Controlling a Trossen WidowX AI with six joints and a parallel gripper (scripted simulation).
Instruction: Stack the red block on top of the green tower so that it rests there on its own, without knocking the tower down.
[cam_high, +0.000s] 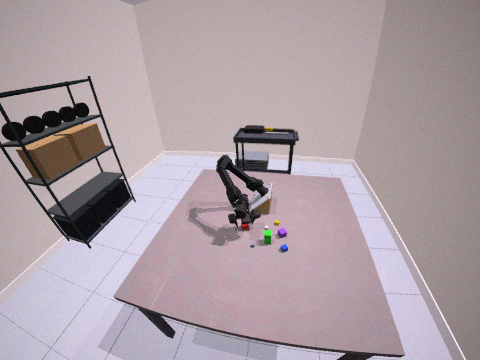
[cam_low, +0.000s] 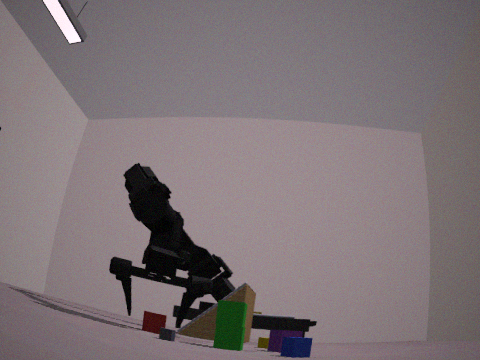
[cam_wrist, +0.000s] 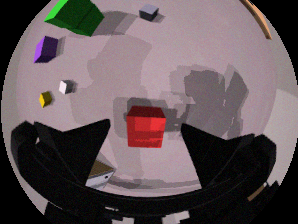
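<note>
Now: the red block right at my gripper tip. From my gripper tip the other things lie so: purple block: 60 mm ahead, 230 mm to the left; then small yellow block: 40 mm behind, 210 mm to the left, 10 mm below; then small grey block: 140 mm ahead, 50 mm to the left, 10 mm below.
</note>
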